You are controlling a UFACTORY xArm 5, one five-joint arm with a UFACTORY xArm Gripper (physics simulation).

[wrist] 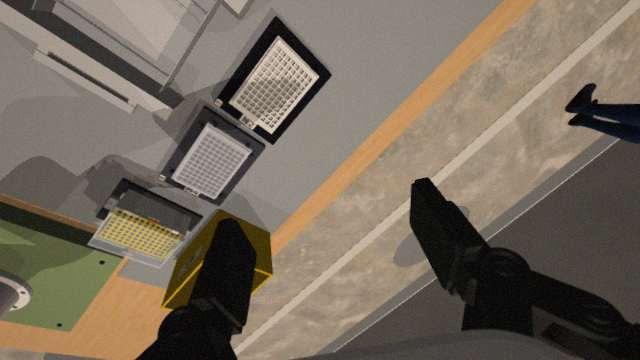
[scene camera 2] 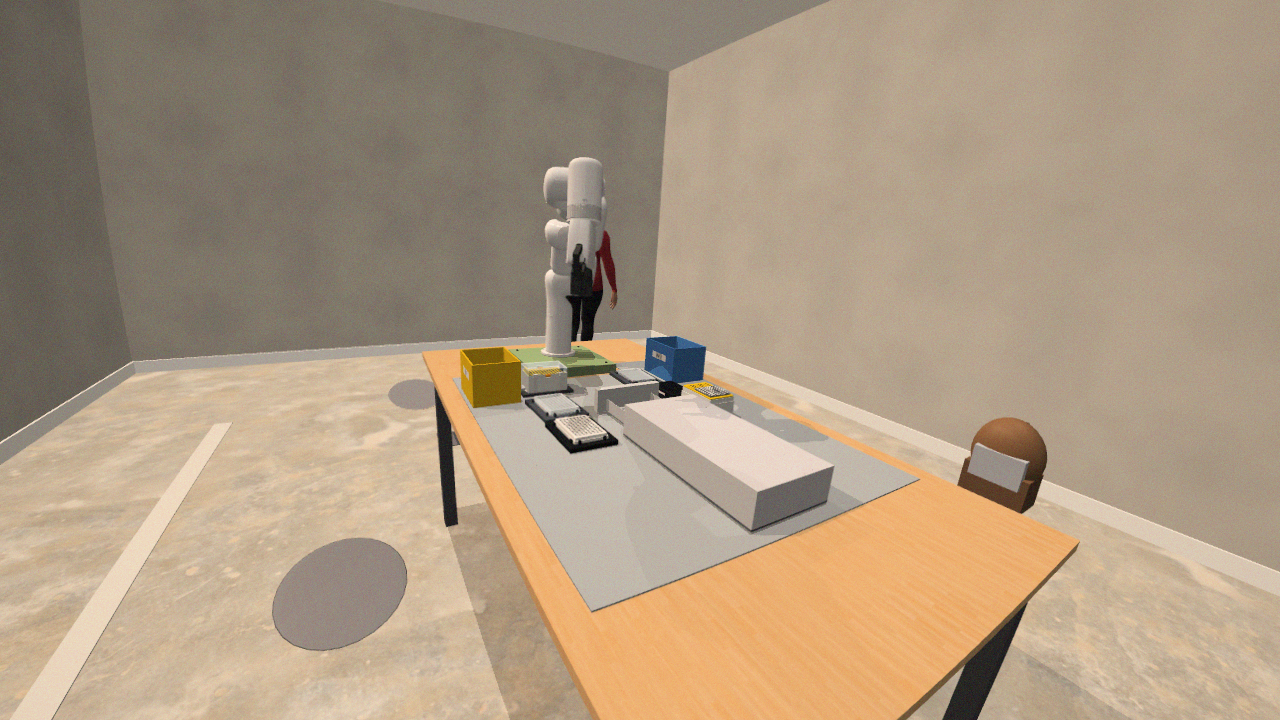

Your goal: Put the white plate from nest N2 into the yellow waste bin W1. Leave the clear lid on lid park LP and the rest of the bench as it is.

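Where they show: gripper, fingertip midpoint: (wrist: 326,219) (scene camera 2: 581,296); arm's base, origin of the base link: (scene camera 2: 558,353).
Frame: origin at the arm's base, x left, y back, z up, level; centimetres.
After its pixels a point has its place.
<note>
The white plate (scene camera 2: 581,428) @[x -18.9, y -66.6, z -0.6 cm] (wrist: 275,85) @[x -18.4, y -66.1, z -1.4 cm] sits flat in the black nest N2 (scene camera 2: 556,437) (wrist: 320,75), beside another nest (scene camera 2: 534,409) @[x -24.3, y -47.6, z -2.0 cm] (wrist: 255,145) @[x -22.3, y -55.5, z -1.8 cm] that holds a translucent plate. The yellow waste bin W1 (scene camera 2: 489,380) @[x -34.1, y -38.8, z 4.4 cm] (wrist: 261,244) @[x -36.1, y -38.8, z 2.1 cm] stands at the table edge; in the wrist view a finger covers part of it and its inside is hidden. A pale flat piece (scene camera 2: 634,375) @[x 15.3, y -31.5, z -1.0 cm], possibly the clear lid on LP, lies near the blue bin; its label is unreadable. My gripper (scene camera 2: 580,293) @[x -19.4, y -65.6, z 30.6 cm] (wrist: 326,219) @[x -19.4, y -65.6, z 30.6 cm] is open and empty, high above the table, away from the white plate.
A clear box with a yellow rack (scene camera 2: 544,377) @[x -17.1, y -34.4, z 2.3 cm] (wrist: 140,232) @[x -15.2, y -32.9, z 4.8 cm] stands beside W1. A blue bin (scene camera 2: 675,360) @[x 26.7, y -38.4, z 5.1 cm] stands across the table. A long white block (scene camera 2: 725,447) @[x -2.2, y -98.3, z 5.4 cm] and a low upright panel (scene camera 2: 626,394) @[x -0.5, y -54.8, z 1.8 cm] are near the nests. A person in red (scene camera 2: 608,264) stands behind the arm.
</note>
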